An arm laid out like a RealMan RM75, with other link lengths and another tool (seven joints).
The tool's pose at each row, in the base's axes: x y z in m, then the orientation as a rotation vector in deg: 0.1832, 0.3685, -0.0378, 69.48, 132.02, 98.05; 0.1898, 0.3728, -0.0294, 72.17, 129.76, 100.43; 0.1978, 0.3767, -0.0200, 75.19, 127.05, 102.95; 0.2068, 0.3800, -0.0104, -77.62, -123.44, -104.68; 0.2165, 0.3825, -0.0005, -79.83, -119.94, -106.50; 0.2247, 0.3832, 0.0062, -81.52, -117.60, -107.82; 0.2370, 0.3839, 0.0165, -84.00, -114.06, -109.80; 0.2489, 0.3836, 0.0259, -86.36, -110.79, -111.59; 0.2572, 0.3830, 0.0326, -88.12, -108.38, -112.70; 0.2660, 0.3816, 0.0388, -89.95, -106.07, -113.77; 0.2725, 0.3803, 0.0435, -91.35, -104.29, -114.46; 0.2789, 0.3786, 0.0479, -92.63, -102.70, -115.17; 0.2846, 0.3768, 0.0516, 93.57, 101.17, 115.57; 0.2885, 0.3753, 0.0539, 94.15, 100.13, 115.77; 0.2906, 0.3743, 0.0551, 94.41, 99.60, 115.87; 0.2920, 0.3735, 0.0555, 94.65, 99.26, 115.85
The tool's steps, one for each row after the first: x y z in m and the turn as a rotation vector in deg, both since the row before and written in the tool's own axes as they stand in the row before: 0.0014, 0.0110, 0.0031, -1.61, 0.17, 2.25; 0.0010, 0.0125, 0.0033, -1.82, 0.08, 2.50; 0.0007, 0.0130, 0.0036, -1.88, -0.06, 2.35; 0.0005, 0.0136, 0.0037, -1.97, -0.08, 2.13; -0.0009, 0.0102, 0.0029, -1.46, -0.25, 1.38; -0.0011, 0.0154, 0.0043, -2.23, -0.40, 2.03; -0.0014, 0.0145, 0.0042, -2.10, -0.49, 1.82; -0.0008, 0.0102, 0.0029, -1.44, -0.40, 1.38; -0.0015, 0.0103, 0.0030, -1.44, -0.51, 1.30; -0.0010, 0.0078, 0.0022, -1.03, -0.40, 1.03; -0.0012, 0.0076, 0.0020, -1.01, -0.40, 0.86; -0.0013, 0.0067, 0.0018, -0.86, -0.35, 0.73; -0.0011, 0.0045, 0.0011, -0.58, -0.26, 0.46; -0.0007, 0.0025, 0.0005, -0.30, -0.13, 0.21; -0.0008, 0.0014, 0.0003, -0.17, -0.15, 0.15
